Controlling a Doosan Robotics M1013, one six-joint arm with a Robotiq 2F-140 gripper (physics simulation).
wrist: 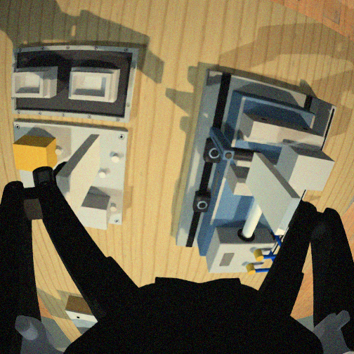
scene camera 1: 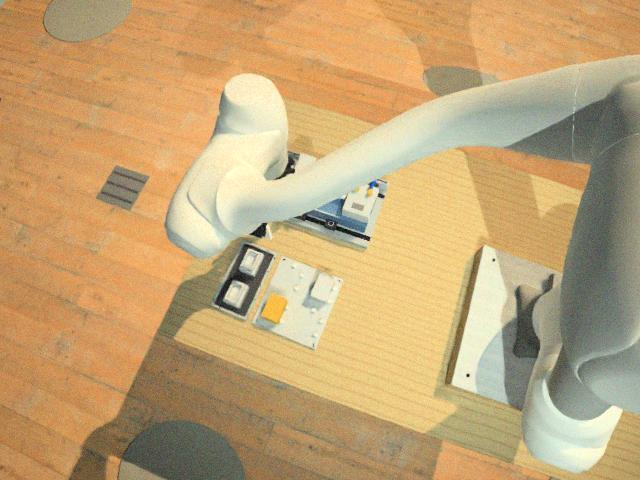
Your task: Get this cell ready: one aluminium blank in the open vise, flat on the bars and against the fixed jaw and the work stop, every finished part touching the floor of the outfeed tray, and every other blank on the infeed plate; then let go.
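Places are measured from the arm's base along level axes (x ahead, y left, z up), in centimetres.
Pixels of known places: arm's base, link origin: (scene camera 1: 549, 326).
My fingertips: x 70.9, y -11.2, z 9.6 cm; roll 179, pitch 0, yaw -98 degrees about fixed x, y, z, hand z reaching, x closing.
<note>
For each thing: its top centre in the pictures, then the offset to it from my fingertips. "spot": a spot on its surface instead.
- plain grey blank, top centre: (scene camera 1: 322, 287) dz -9.4, dx -14.1, dy +13.2 cm
- infeed plate, top centre: (scene camera 1: 298, 300) dz -13.0, dx -8.7, dy +16.9 cm
- vise, top centre: (scene camera 1: 326, 184) dz -3.9, dx -9.5, dy -11.9 cm
- orange block, top centre: (scene camera 1: 273, 307) dz -9.4, dx -3.7, dy +20.6 cm
- vise's actuator box, surface spot: (scene camera 1: 359, 205) spot: dz -4.2, dx -18.8, dy -8.1 cm
My gripper (wrist: 177, 159) is open and empty, its pads high between the infeed plate and the vise. The outfeed tray (scene camera 1: 259, 286) (wrist: 75, 115) holds two pocketed finished parts, one (scene camera 1: 251, 261) (wrist: 94, 85) and another (scene camera 1: 235, 293) (wrist: 35, 83), both apparently low on its dark floor. A plain grey blank (scene camera 1: 323, 286) (wrist: 93, 214) sits on the infeed plate (scene camera 1: 297, 329) (wrist: 110, 135), partly behind the left pad in the wrist view. In the vise (scene camera 1: 336, 212) (wrist: 215, 210), a grey block (wrist: 306, 165) stands beside the long jaw (wrist: 265, 131); the right pad and arm hide its seating and contacts.
An orange block (scene camera 1: 274, 308) (wrist: 36, 151) sits on the infeed plate among small white pins. The vise's actuator box (scene camera 1: 359, 205) (wrist: 227, 255) has yellow fittings and blue hoses. The work-stop arm (wrist: 220, 144) sits at the vise's side. The robot's base plate (scene camera 1: 478, 330) is at the right.
</note>
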